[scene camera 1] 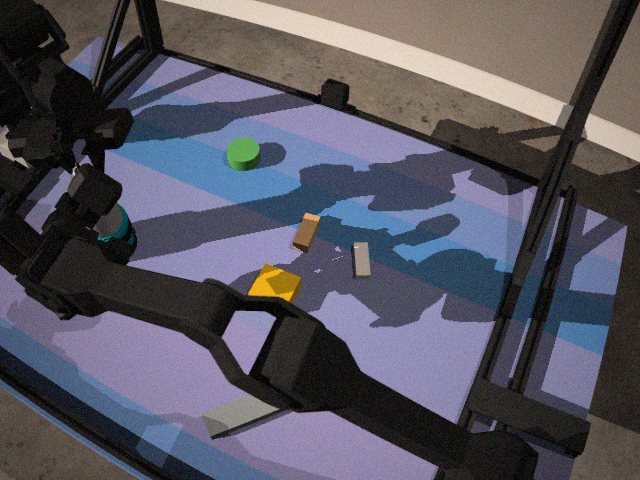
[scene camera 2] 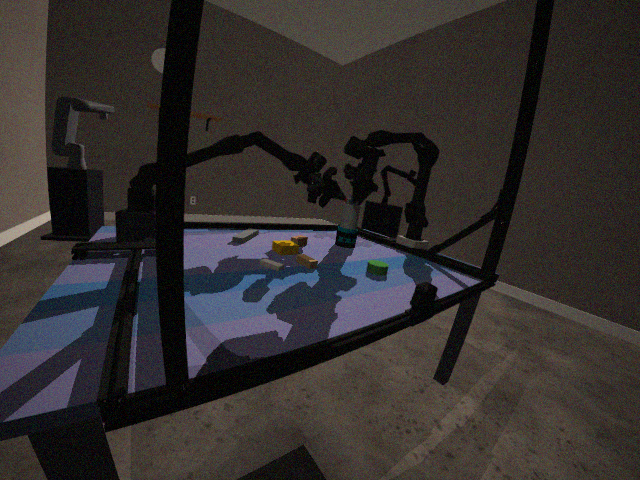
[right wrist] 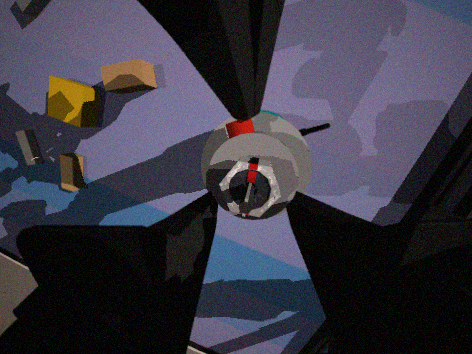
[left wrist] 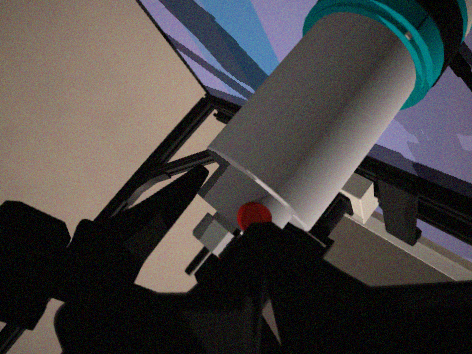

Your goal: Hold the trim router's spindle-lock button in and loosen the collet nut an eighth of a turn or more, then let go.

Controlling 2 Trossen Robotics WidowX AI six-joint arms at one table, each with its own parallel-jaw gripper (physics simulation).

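Frame: origin at the left arm's base, x left, y ahead, z down, level; metres.
Seen in the pictures: left gripper, fingertip midpoint: (scene camera 1: pixel 79 195) (scene camera 2: pixel 345 199) (right wrist: pixel 247 117) (left wrist: pixel 261 232); right gripper, fingertip midpoint: (scene camera 2: pixel 355 204) (right wrist: pixel 251 197) (left wrist: pixel 236 188); left arm's base, origin of the base link: (scene camera 2: pixel 141 210); right arm's base, origin of the base link: (scene camera 2: pixel 413 238).
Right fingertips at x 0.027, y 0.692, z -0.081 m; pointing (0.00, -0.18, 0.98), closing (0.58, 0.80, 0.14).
Offsets run from my right fingertips to a thing's middle. "pt": to the spot under its first point.
The trim router @[dx +0.013, dy -0.009, dz +0.058 m] (scene camera 1: pixel 112 223) (scene camera 2: pixel 347 224) (left wrist: pixel 312 116) stands upright at the table's edge, a grey cylinder on a teal base. My left gripper (left wrist: pixel 261 232) (scene camera 2: pixel 331 190) is shut and empty. Its tip rests against the red spindle-lock button @[dx +0.029, dy -0.027, dz -0.008 m] (left wrist: pixel 253 215) (right wrist: pixel 239 128); in the right wrist view the left gripper (right wrist: pixel 245 112) comes in from the top. My right gripper (right wrist: pixel 251 197) (scene camera 2: pixel 358 192) hangs over the router's top. Its fingers are shut on either side of the silver hexagonal collet nut @[pt dx +0.017, dy -0.009, dz -0.039 m] (right wrist: pixel 250 189) (left wrist: pixel 211 234). In scene camera 1 both grippers are dark shapes around the router.
A green disc @[dx -0.262, dy -0.048, dz +0.152 m] (scene camera 1: pixel 243 153) (scene camera 2: pixel 377 268), a brown block (scene camera 1: pixel 306 231) (right wrist: pixel 129 74), a pale grey block @[dx -0.228, dy -0.339, dz +0.159 m] (scene camera 1: pixel 362 259), a yellow block @[dx -0.098, dy -0.275, dz +0.151 m] (scene camera 1: pixel 275 282) (scene camera 2: pixel 286 247) and a flat grey slab @[dx +0.052, dy -0.379, dz +0.156 m] (scene camera 1: pixel 237 413) (scene camera 2: pixel 245 235) lie on the table. The left arm (scene camera 1: pixel 309 362) spans the front.
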